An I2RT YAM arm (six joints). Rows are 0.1 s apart.
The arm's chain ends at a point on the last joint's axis. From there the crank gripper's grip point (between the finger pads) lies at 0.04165 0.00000 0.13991 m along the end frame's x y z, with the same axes.
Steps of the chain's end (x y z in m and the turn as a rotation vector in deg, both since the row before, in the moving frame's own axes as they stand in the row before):
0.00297 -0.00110 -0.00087 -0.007 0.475 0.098
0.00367 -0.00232 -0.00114 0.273 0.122 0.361
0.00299 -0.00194 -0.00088 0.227 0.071 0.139
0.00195 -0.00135 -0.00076 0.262 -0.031 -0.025
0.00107 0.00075 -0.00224 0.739 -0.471 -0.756
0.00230 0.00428 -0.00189 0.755 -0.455 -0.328
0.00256 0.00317 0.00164 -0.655 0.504 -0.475
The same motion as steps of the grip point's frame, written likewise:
0.00413 -0.00101 -0.00122 -0.007 0.475 0.098
0.00397 -0.00272 -0.00123 0.273 0.122 0.361
0.00316 -0.00239 -0.00093 0.227 0.071 0.139
0.00187 -0.00201 -0.00074 0.262 -0.031 -0.025
-0.00010 -0.00160 -0.00192 0.739 -0.471 -0.756
0.00118 0.00220 -0.00158 0.755 -0.455 -0.328
0.00379 0.00442 0.00126 -0.655 0.504 -0.475

